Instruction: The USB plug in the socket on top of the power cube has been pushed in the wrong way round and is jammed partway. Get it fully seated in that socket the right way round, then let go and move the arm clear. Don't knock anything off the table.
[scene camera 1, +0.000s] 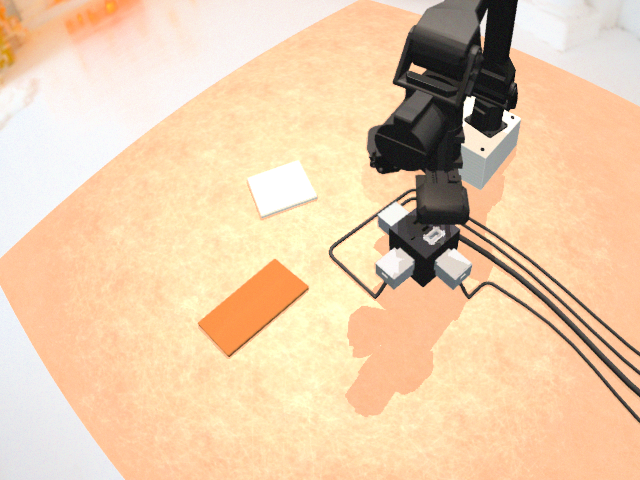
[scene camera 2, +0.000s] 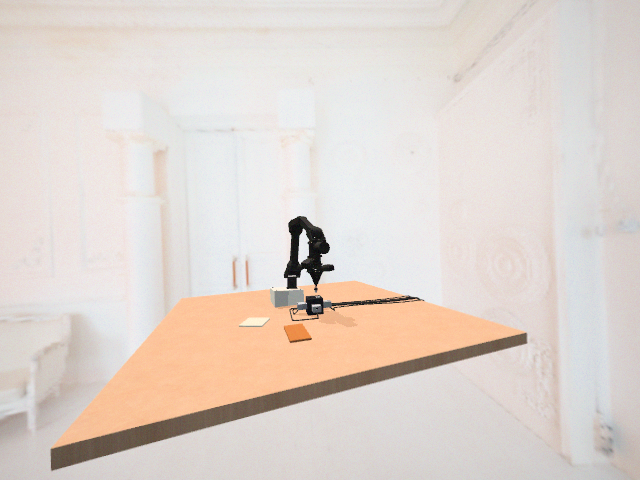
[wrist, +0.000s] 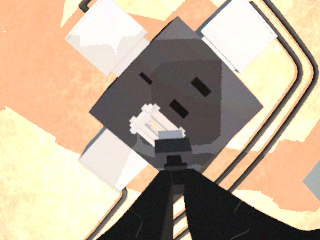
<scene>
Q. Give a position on an orange pad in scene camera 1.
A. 263, 297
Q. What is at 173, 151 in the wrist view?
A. A USB plug.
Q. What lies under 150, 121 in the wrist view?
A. A USB socket.
</scene>
